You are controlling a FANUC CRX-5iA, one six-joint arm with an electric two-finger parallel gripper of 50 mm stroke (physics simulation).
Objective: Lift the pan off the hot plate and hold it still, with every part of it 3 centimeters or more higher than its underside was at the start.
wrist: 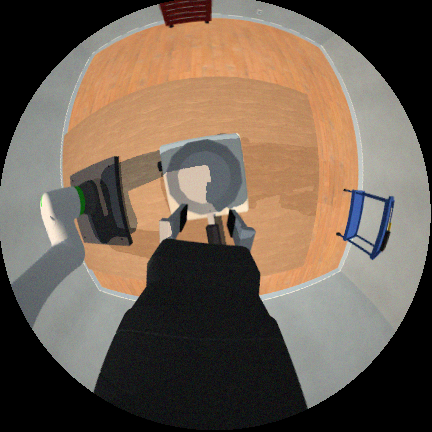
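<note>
The grey round pan sits on the pale square hot plate, near the middle of the wrist view. Its inside is partly in shadow. Its handle has a pale neck and a dark grip and points toward the gripper body, where its far end is hidden. My gripper is open. Its two fingers stand apart, one on each side of the handle in the view, with a gap on both sides. How high the fingertips are above the handle I cannot tell.
The robot's dark base plate and its grey arm are at the left. The wooden table lies under the hot plate. A blue cart stands on the right, and a dark red slatted object stands at the top.
</note>
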